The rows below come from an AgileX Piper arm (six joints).
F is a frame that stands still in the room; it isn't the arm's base.
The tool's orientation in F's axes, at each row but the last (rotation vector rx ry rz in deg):
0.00 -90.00 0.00
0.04 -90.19 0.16
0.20 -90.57 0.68
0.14 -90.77 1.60
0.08 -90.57 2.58
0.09 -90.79 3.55
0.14 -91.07 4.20
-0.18 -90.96 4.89
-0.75 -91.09 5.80
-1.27 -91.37 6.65
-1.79 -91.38 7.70
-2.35 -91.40 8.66
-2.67 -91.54 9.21
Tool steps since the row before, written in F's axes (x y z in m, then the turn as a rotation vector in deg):
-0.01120 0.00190 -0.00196 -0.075 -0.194 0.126
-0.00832 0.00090 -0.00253 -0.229 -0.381 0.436
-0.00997 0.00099 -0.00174 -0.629 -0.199 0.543
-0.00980 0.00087 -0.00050 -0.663 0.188 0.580
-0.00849 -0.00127 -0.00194 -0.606 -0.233 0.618
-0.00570 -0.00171 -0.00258 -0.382 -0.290 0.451
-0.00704 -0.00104 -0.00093 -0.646 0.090 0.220
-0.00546 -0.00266 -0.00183 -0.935 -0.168 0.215
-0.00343 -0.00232 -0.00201 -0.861 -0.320 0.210
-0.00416 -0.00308 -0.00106 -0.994 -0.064 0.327
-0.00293 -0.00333 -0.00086 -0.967 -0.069 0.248
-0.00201 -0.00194 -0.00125 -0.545 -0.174 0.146
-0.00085 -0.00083 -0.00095 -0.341 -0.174 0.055
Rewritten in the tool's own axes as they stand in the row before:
-0.00196 0.00190 0.01120 0.126 -0.194 0.075
-0.00250 0.00092 0.00833 0.436 -0.381 0.228
-0.00164 0.00110 0.00998 0.548 -0.196 0.625
-0.00035 0.00107 0.00979 0.592 0.191 0.651
-0.00188 -0.00097 0.00854 0.618 -0.232 0.607
-0.00256 -0.00138 0.00580 0.445 -0.292 0.387
-0.00083 -0.00066 0.00710 0.237 0.111 0.637
-0.00187 -0.00227 0.00562 0.223 -0.131 0.939
-0.00209 -0.00197 0.00359 0.206 -0.287 0.874
-0.00121 -0.00273 0.00436 0.348 -0.035 0.988
-0.00111 -0.00303 0.00316 0.268 -0.033 0.964
-0.00141 -0.00163 0.00217 0.141 -0.153 0.553
-0.00102 -0.00064 0.00093 0.044 -0.155 0.351

